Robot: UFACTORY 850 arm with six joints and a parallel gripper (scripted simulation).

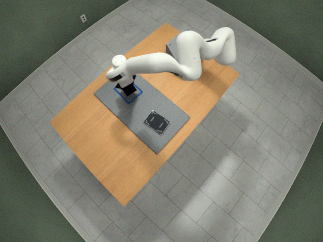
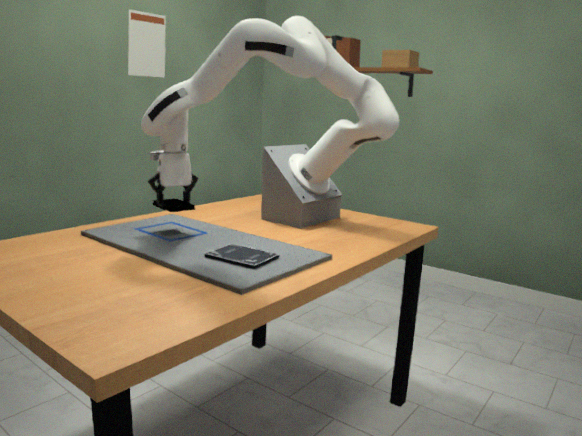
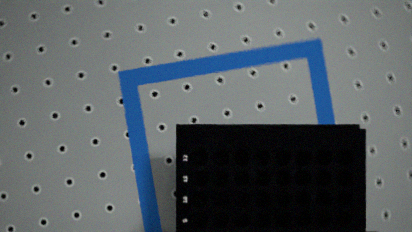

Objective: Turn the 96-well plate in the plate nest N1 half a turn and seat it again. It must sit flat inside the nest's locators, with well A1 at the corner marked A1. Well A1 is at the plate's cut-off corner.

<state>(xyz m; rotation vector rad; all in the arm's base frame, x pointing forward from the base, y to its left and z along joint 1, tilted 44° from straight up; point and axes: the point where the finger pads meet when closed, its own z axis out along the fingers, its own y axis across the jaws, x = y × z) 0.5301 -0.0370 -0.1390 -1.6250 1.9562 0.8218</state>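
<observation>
Now: the plate nest N1 30 mm ahead of my hand, 330 mm to the left of it and 90 mm below it. From my hand the other things lie so: 96-well plate: 10 mm below.
</observation>
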